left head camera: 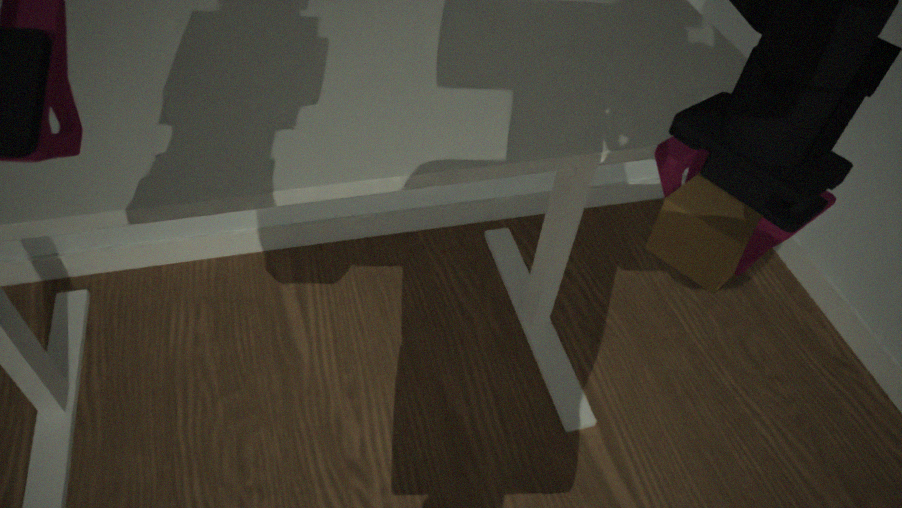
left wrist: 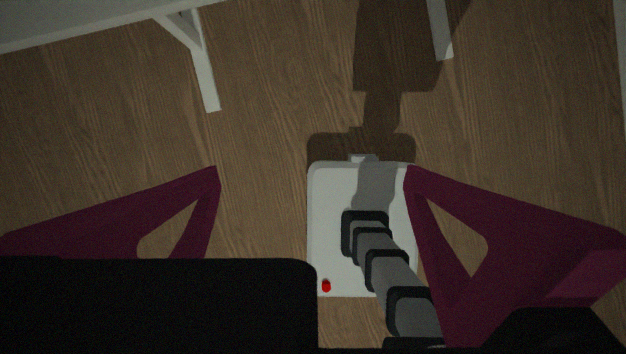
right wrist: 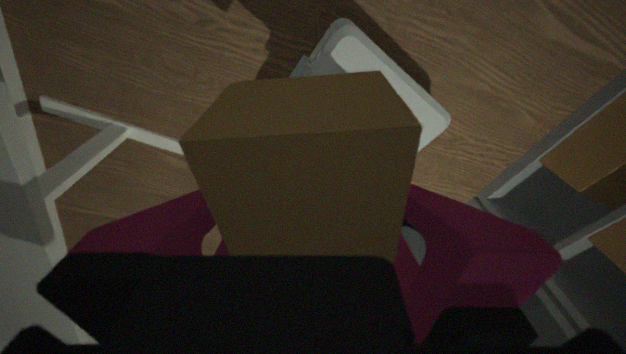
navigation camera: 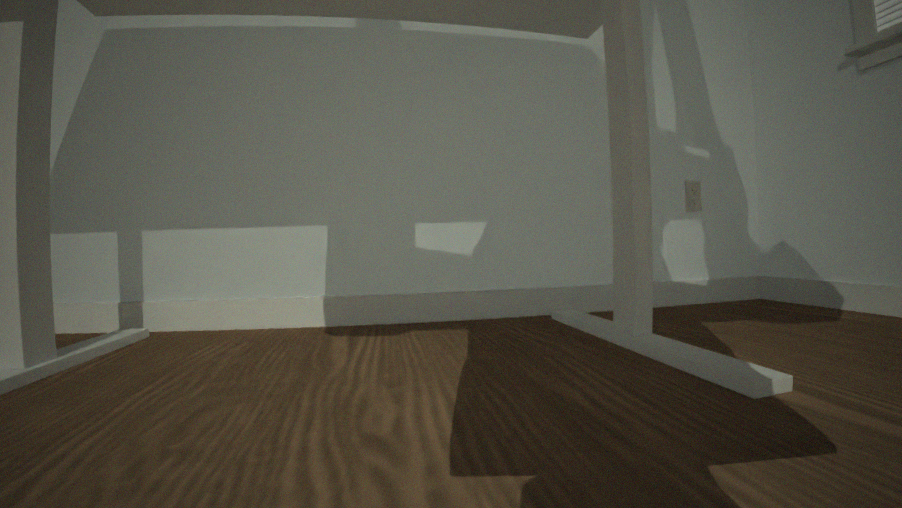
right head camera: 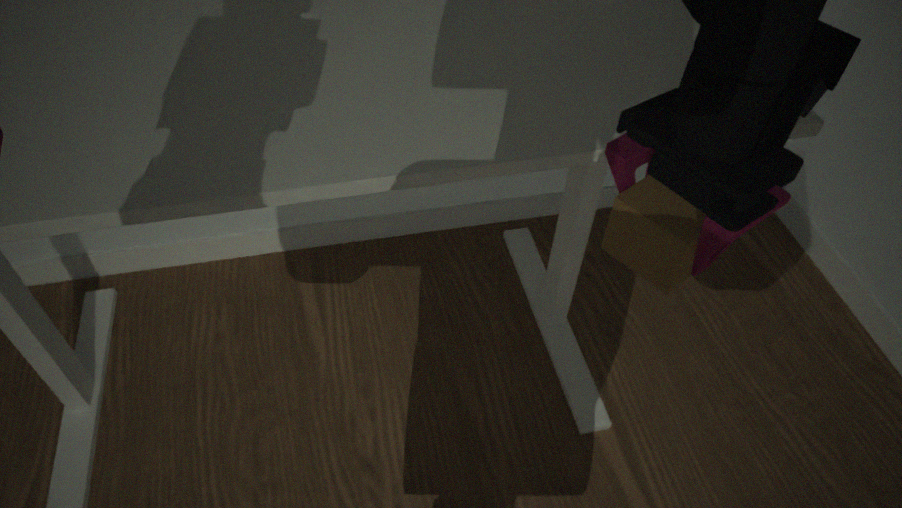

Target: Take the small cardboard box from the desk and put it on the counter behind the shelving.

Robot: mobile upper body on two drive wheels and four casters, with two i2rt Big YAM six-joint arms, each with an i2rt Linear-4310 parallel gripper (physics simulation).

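Frame: origin at the left arm's base, x left, y back, z up, level; metres.
Where they show: left gripper, between the fingertips: [left wrist: 312, 175]; right gripper, between the fingertips: [left head camera: 705, 246] [right head camera: 664, 246].
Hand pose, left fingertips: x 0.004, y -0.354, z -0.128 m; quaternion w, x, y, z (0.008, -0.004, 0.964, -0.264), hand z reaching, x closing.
Things, the pixels of their centre, and the offset from my left fingertips. "spot": a spot on its surface instead. Level surfaces: height alone.
- small cardboard box, middle of its body: [right wrist: 312, 200] [right head camera: 678, 218] [left head camera: 721, 219] dx -0.440, dy -0.085, dz -0.123 m
- pale desk, height of its surface: dz -0.332 m
- desk's white leg, a spot on its surface: [navigation camera: 631, 157] spot: dx -0.582, dy -0.799, dz -0.867 m
The small cardboard box [left head camera: 694, 246] [right head camera: 650, 242] [right wrist: 305, 150] is brown and held off the desk. My right gripper [left head camera: 705, 230] [right head camera: 657, 230] [right wrist: 313, 176] is shut on it, one magenta finger on each side, above the wood floor at the right of both head views. My left gripper [left wrist: 312, 175] is open and empty; part of it shows at the upper left of the left head view. The pale desk [left head camera: 378, 129] [left wrist: 90, 17] stands ahead. Grey shelving [right wrist: 520, 172] shows at the right of the right wrist view. I cannot make out the counter.
The desk's white leg [left head camera: 564, 239] [navigation camera: 631, 157] stands on a long foot [left head camera: 561, 372] [navigation camera: 713, 362]. A wall with a baseboard [left head camera: 826, 296] runs along the right. Orange-brown items [right wrist: 590, 150] lie in the shelving. My white wheeled base [left wrist: 330, 225] [right wrist: 425, 115] is below the wrists.
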